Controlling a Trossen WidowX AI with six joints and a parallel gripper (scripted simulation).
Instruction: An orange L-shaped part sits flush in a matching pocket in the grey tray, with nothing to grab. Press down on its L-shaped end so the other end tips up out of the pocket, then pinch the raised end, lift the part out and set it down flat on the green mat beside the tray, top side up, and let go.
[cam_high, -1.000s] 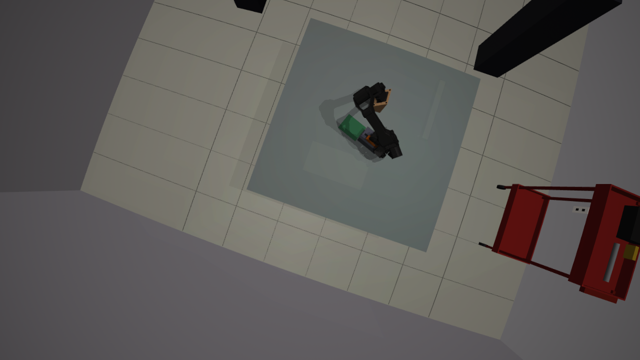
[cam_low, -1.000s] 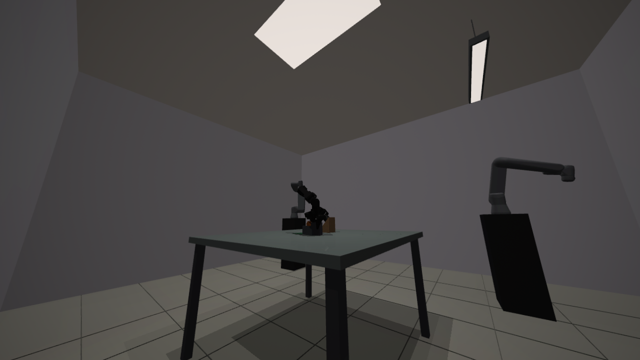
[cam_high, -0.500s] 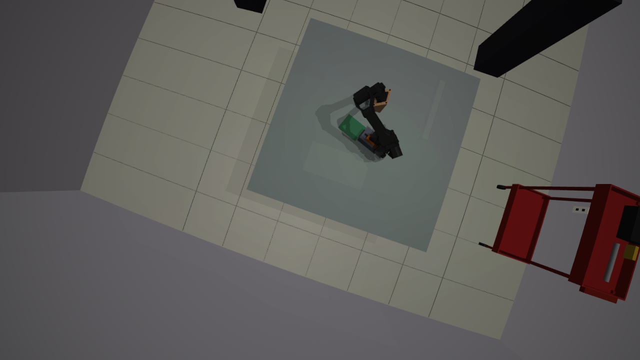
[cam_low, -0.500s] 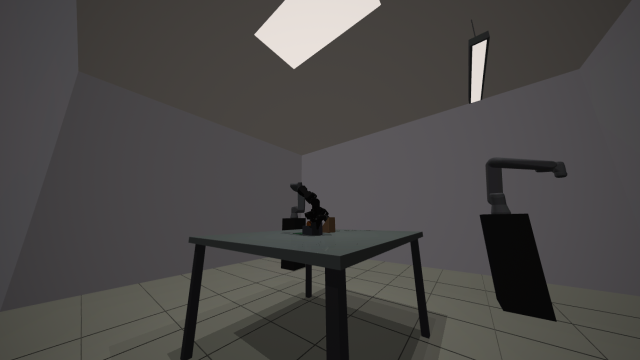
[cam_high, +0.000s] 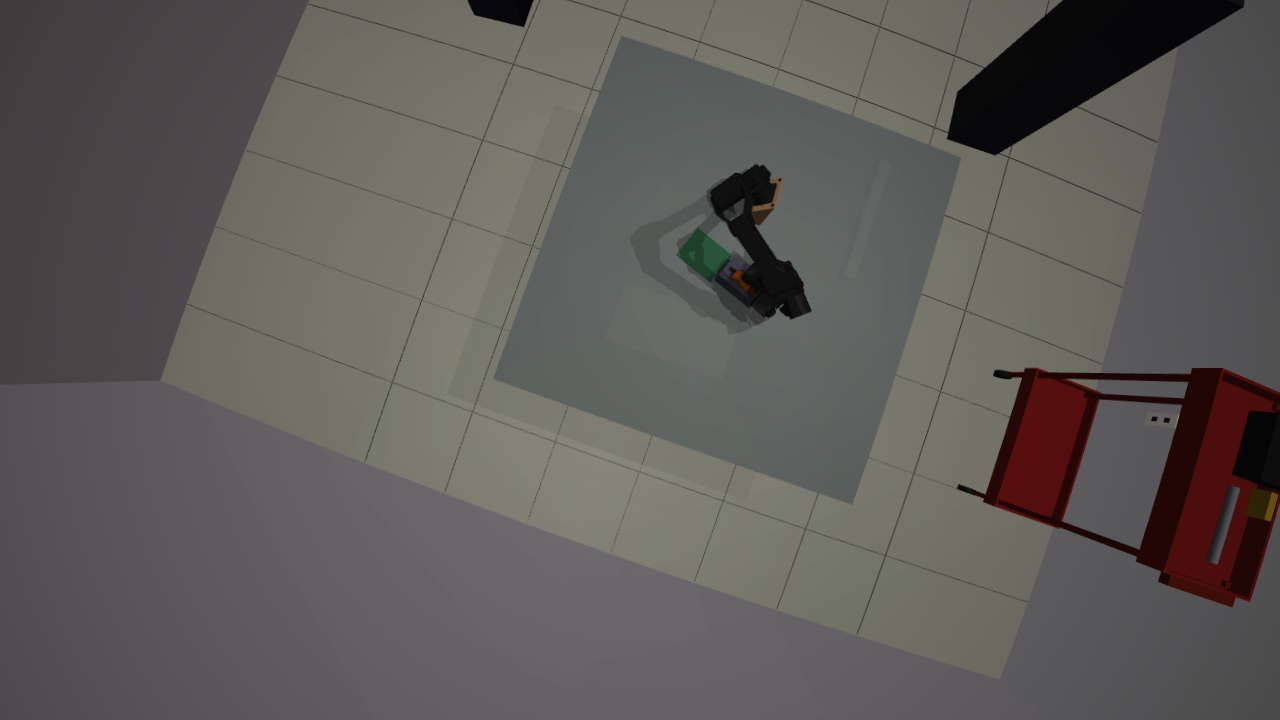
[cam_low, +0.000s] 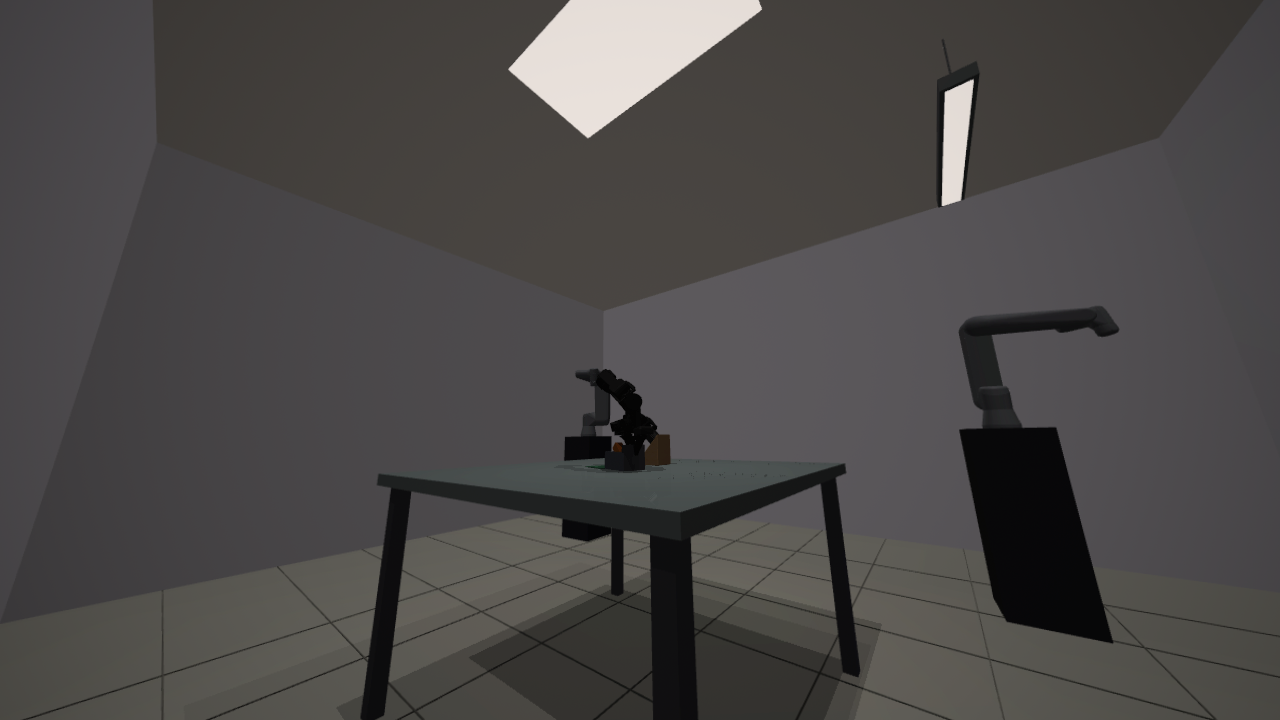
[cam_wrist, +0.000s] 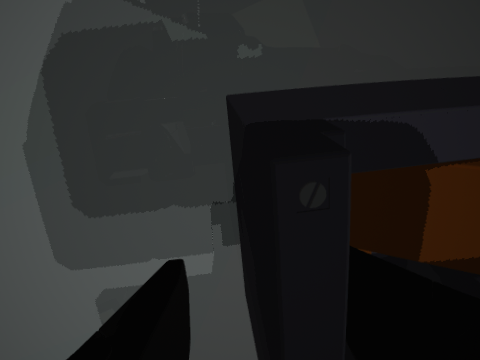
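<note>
The orange L-shaped part is 20 mm behind my gripper tip, 50 mm to the right of it and 10 mm below it. The rest, counted from my gripper tip: green mat 90 mm behind, 210 mm to the right, 70 mm below.
</note>
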